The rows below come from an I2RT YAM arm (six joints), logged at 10 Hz.
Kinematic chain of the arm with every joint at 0, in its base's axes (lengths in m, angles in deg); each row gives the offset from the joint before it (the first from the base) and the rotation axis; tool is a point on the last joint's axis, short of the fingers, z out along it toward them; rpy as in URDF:
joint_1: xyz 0 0 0.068 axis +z
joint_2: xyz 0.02 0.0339 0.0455 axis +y
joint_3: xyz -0.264 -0.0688 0 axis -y
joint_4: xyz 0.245 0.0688 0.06 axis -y
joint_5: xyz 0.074 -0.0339 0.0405 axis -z
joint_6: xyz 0.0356 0 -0.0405 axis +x
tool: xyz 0 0 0 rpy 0 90 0
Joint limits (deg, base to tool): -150..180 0..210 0..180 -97..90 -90..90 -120..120
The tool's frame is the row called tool.
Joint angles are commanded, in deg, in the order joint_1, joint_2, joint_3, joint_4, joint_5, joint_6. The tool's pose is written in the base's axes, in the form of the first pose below.
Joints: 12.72, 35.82, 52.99, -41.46, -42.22, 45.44
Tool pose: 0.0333, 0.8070, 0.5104, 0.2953, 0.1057, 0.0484, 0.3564
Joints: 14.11, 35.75, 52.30, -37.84, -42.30, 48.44
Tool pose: 0.0327, 0.7957, 0.5278, 0.2952, 0.1076, 0.0518, 0.3586
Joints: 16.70, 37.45, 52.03, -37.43, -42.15, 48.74
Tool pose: 0.0234, 0.8021, 0.5310, 0.2722, 0.1128, 0.0588, 0.3548
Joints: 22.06, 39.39, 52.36, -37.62, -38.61, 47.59
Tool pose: 0.0015, 0.8142, 0.5194, 0.2593, 0.1157, 0.0708, 0.3520
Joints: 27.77, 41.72, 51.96, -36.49, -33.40, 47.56
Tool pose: -0.0097, 0.8274, 0.5022, 0.2513, 0.1204, 0.0856, 0.3459
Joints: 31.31, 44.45, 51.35, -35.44, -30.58, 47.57
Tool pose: -0.0161, 0.8399, 0.4882, 0.2367, 0.1269, 0.0984, 0.3374
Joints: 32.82, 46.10, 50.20, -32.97, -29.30, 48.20
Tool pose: -0.0160, 0.8428, 0.4852, 0.2326, 0.1326, 0.1062, 0.3304
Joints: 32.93, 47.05, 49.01, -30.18, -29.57, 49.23
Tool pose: -0.0121, 0.8399, 0.4913, 0.2303, 0.1377, 0.1101, 0.3254
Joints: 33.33, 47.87, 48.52, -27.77, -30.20, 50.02
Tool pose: -0.0149, 0.8347, 0.5009, 0.2284, 0.1409, 0.1141, 0.3243
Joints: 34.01, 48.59, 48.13, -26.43, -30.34, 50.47
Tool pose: -0.0178, 0.8336, 0.5046, 0.2240, 0.1427, 0.1180, 0.3222
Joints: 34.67, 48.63, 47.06, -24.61, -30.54, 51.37
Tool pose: -0.0188, 0.8304, 0.5114, 0.2203, 0.1427, 0.1207, 0.3187
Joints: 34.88, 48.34, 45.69, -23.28, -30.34, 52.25
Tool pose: -0.0137, 0.8298, 0.5136, 0.2181, 0.1425, 0.1212, 0.3136
